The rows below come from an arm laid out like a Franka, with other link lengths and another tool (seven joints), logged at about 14 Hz.
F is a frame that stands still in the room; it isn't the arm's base.
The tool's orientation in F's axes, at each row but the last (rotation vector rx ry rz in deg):
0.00, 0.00, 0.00
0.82, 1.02, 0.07
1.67, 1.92, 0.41
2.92, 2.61, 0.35
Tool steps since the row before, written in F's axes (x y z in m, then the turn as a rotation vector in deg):
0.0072, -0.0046, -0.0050, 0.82, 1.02, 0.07
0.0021, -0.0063, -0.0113, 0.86, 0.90, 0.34
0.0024, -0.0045, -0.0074, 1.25, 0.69, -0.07
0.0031, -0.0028, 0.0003, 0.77, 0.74, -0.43
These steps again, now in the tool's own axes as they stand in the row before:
0.0072, -0.0046, -0.0050, 0.82, 1.02, 0.07
0.0023, -0.0065, -0.0112, 0.86, 0.90, 0.34
0.0026, -0.0047, -0.0072, 1.26, 0.68, -0.05
0.0031, -0.0028, 0.0006, 0.79, 0.71, -0.43

